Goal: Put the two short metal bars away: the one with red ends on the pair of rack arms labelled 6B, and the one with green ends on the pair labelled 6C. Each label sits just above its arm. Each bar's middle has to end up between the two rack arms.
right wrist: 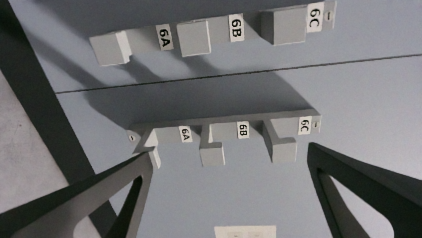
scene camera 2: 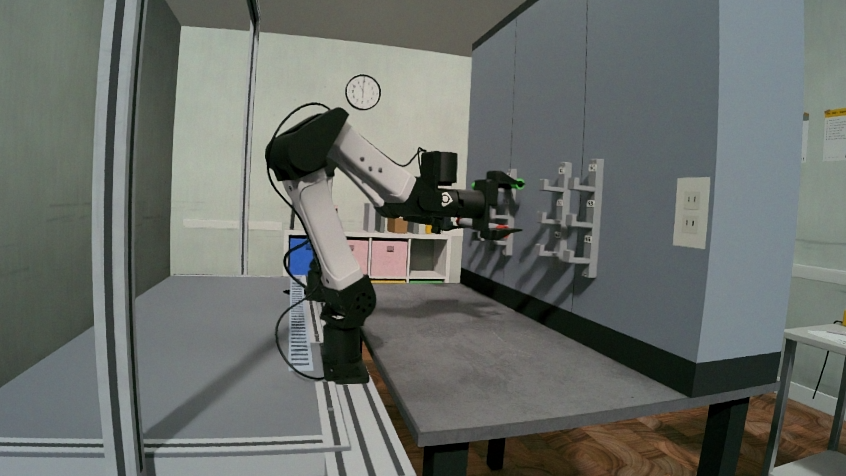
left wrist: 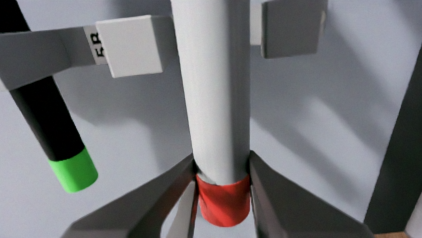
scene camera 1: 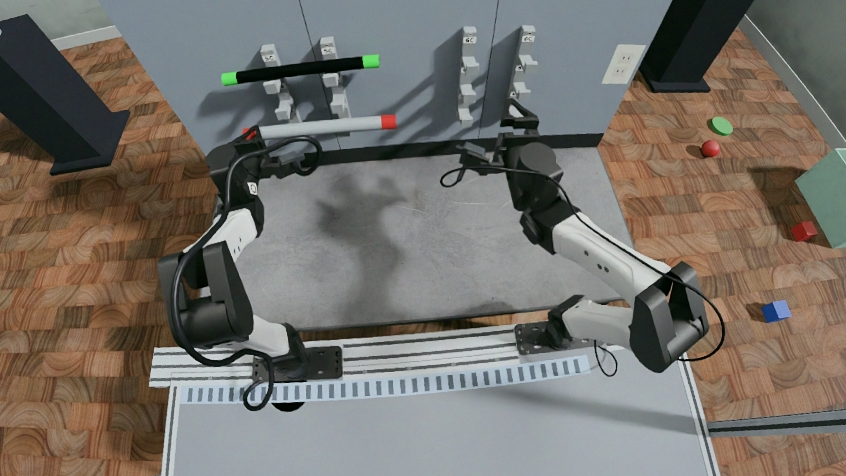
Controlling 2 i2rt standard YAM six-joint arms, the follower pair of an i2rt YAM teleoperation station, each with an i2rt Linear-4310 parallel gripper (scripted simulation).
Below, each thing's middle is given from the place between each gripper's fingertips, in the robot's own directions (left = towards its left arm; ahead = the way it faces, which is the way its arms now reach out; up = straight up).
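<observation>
Green-ended bar [scene camera 1: 372, 61]: my left hand 120 mm below it, 130 mm to the left of it, 50 mm short of it. Counted from my left hand: red-ended bar [left wrist: 214, 50], 140 mm to the right; outlet plate [scene camera 2: 699, 184], 840 mm to the right, 60 mm ahead, 60 mm above; rack strip [scene camera 2: 565, 169], 470 mm to the right, 30 mm ahead, 40 mm above.
Rack strip 60 mm to the left of my right hand [scene camera 2: 522, 206], 120 mm ahead of it, 20 mm below it. Also from my right hand: red-ended bar, 80 mm ahead, 390 mm to the left, 60 mm below; outlet plate, 150 mm ahead, 320 mm to the right, 10 mm above; green-ended bar, 130 mm ahead, 400 mm to the left, 60 mm above.
</observation>
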